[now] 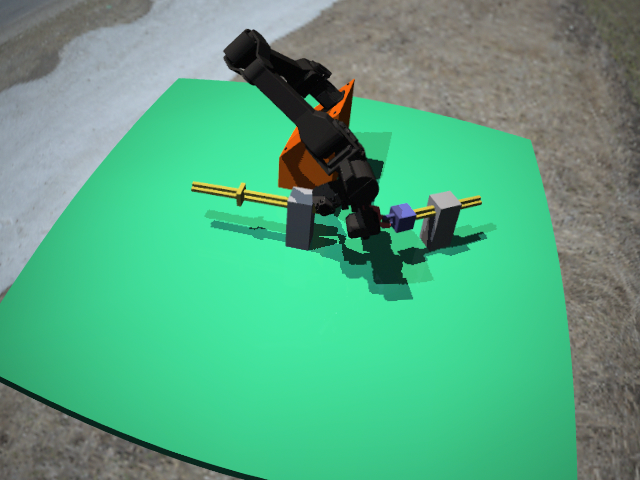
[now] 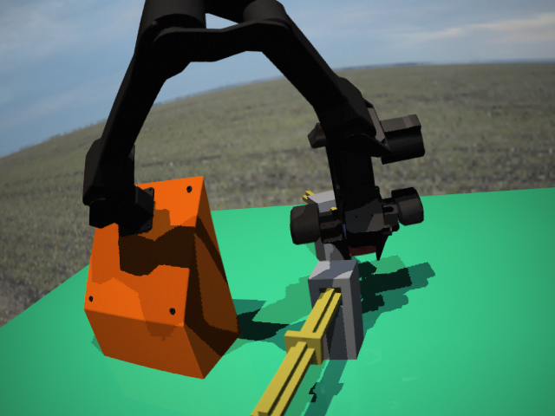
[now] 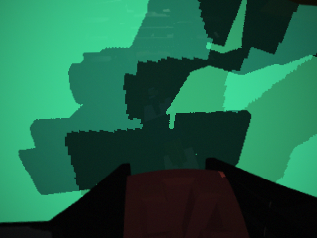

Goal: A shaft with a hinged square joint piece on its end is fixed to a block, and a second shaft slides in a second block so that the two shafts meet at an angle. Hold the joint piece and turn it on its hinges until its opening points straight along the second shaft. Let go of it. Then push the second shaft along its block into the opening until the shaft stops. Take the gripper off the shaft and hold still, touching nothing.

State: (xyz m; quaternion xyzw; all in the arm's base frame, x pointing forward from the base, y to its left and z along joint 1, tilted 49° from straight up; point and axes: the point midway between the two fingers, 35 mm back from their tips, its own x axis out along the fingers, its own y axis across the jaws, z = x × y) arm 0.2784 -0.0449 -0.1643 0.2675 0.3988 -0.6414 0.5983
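My gripper tip is now 40 mm below the red joint piece and 10 mm to the right of it.
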